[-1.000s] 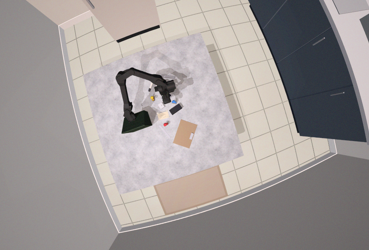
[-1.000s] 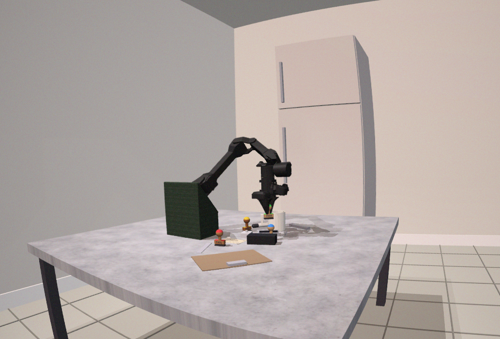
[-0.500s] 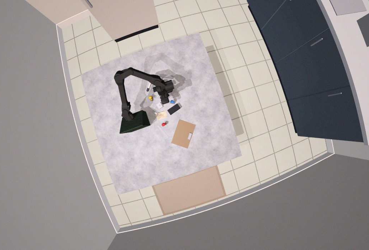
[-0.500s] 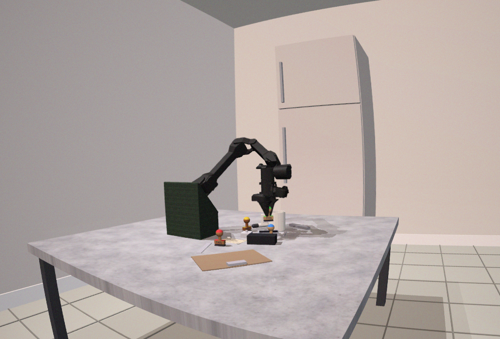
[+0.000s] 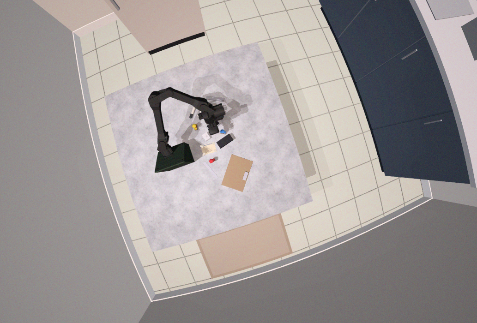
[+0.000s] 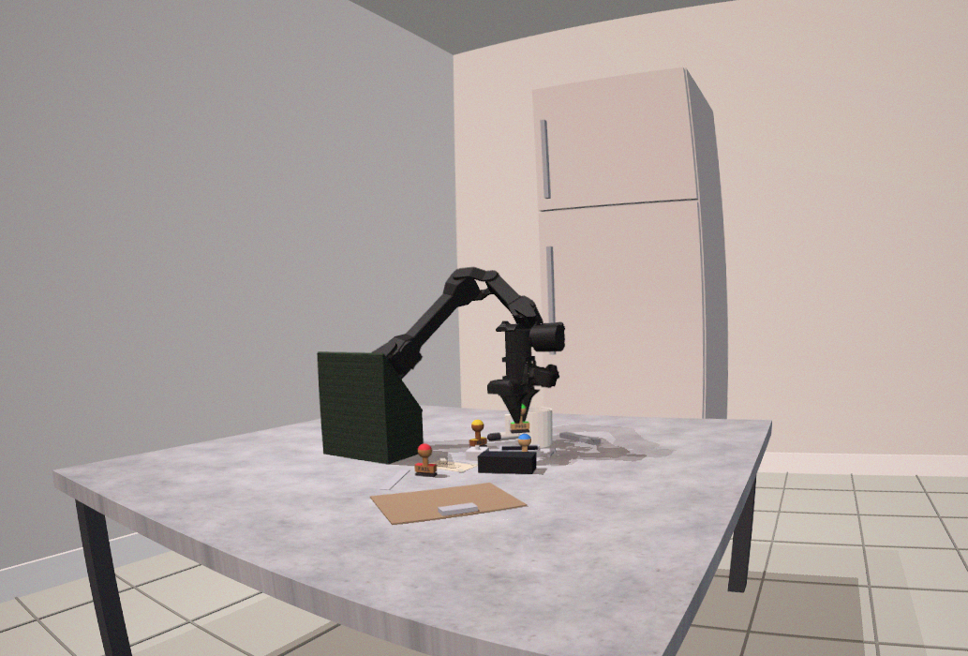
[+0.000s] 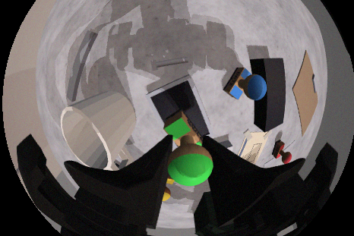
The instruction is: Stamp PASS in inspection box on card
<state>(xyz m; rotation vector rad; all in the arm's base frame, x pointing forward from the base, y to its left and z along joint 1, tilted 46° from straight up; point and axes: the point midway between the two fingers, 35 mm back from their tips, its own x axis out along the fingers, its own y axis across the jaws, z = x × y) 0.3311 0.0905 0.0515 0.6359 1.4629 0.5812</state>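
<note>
The cream card lies 90 mm behind my gripper tip, 140 mm to the right of it and 80 mm below it. Also, from my gripper tip: green-knobbed PASS stamp: right at my gripper tip; white cup: 20 mm behind, 100 mm to the left, 40 mm below; blue-knobbed stamp: 40 mm ahead, 70 mm to the right, 50 mm below.
</note>
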